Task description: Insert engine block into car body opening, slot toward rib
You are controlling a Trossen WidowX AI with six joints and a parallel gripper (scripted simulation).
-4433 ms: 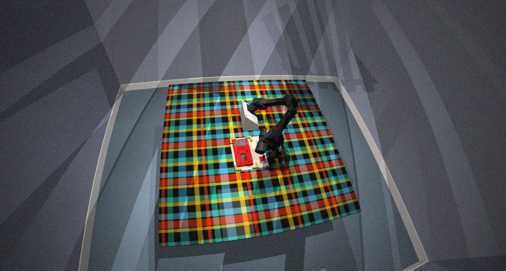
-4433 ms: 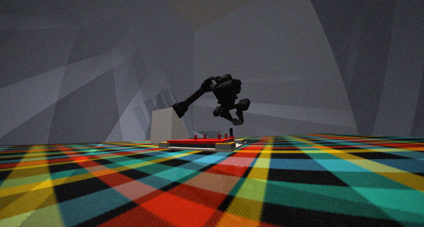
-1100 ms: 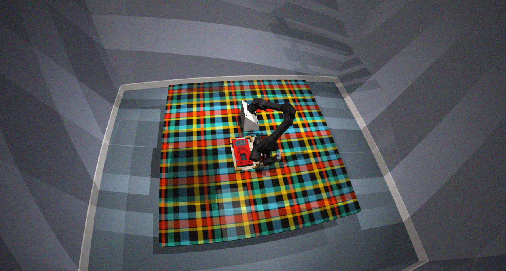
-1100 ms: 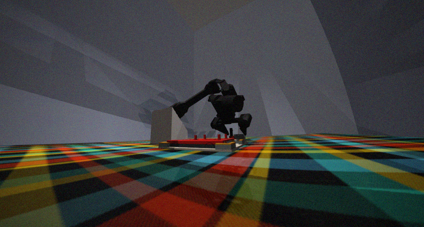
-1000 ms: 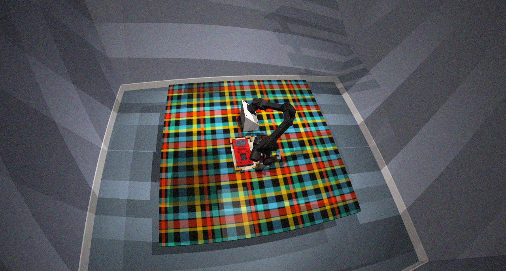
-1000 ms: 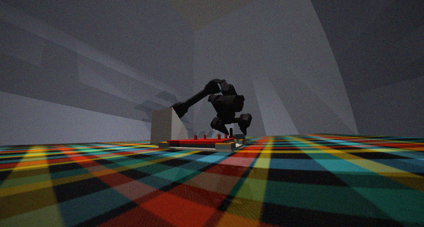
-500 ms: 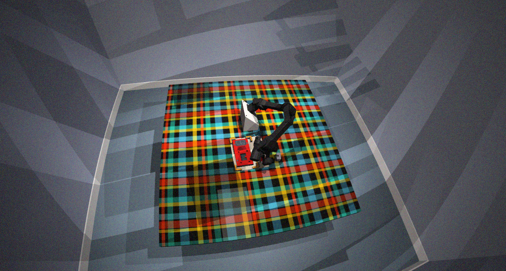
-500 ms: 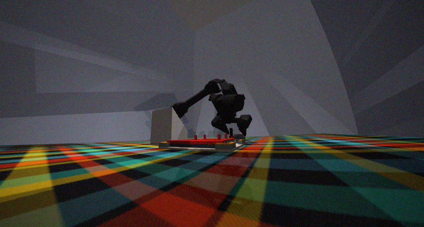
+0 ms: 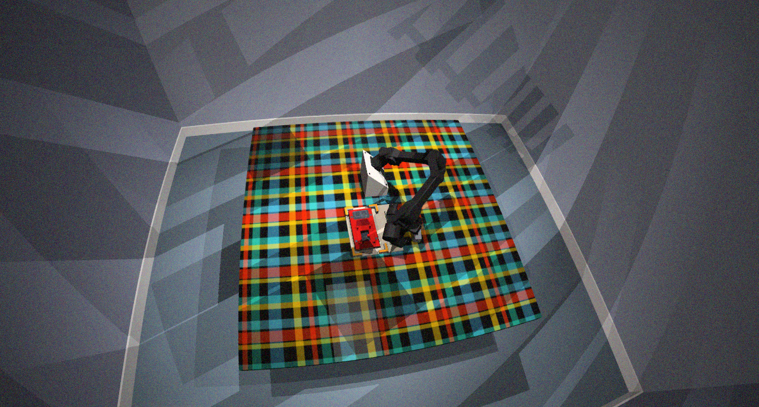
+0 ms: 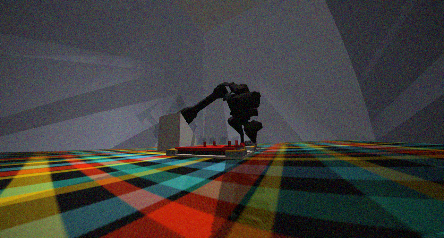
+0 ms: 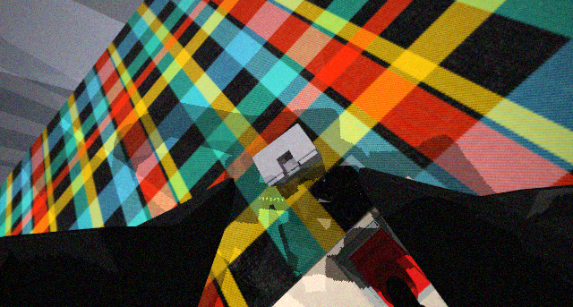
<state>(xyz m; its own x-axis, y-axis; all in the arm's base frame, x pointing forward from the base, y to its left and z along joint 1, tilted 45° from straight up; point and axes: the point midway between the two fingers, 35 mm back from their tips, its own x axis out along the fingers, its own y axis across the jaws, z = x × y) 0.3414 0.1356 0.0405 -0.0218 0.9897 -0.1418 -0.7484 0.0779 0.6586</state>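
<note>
Now: gripper tip 2 cm to the right of the engine block and 2 cm above it.
</note>
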